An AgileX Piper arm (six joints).
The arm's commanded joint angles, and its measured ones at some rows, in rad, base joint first. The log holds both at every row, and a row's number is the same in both.
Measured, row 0: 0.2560 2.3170 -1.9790 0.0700 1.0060 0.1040
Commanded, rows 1 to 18: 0.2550 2.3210 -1.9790 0.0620 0.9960 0.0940; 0.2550 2.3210 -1.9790 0.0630 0.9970 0.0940; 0.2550 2.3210 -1.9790 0.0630 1.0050 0.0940; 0.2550 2.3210 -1.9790 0.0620 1.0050 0.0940; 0.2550 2.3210 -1.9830 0.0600 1.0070 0.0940; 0.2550 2.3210 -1.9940 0.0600 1.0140 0.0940; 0.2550 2.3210 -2.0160 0.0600 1.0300 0.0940; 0.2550 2.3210 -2.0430 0.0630 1.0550 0.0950; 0.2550 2.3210 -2.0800 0.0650 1.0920 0.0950; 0.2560 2.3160 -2.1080 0.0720 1.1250 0.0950; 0.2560 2.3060 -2.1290 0.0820 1.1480 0.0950; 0.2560 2.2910 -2.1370 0.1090 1.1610 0.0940; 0.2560 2.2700 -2.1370 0.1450 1.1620 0.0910; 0.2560 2.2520 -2.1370 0.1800 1.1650 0.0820; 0.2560 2.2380 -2.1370 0.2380 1.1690 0.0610; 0.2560 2.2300 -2.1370 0.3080 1.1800 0.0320; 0.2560 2.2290 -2.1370 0.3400 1.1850 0.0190; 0.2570 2.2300 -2.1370 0.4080 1.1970 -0.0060
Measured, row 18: 0.2560 2.2370 -2.1330 0.3180 1.1760 0.0410
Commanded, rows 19 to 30: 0.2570 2.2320 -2.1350 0.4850 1.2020 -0.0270; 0.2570 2.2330 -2.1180 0.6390 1.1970 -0.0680; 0.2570 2.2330 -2.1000 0.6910 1.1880 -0.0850; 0.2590 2.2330 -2.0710 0.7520 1.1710 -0.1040; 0.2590 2.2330 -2.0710 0.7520 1.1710 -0.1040; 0.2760 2.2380 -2.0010 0.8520 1.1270 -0.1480; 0.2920 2.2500 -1.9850 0.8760 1.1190 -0.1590; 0.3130 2.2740 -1.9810 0.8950 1.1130 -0.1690; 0.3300 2.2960 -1.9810 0.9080 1.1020 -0.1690; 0.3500 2.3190 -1.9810 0.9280 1.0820 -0.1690; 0.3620 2.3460 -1.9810 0.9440 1.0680 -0.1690; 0.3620 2.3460 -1.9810 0.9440 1.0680 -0.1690
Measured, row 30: 0.3450 2.3170 -1.9910 0.9120 1.0920 -0.1530
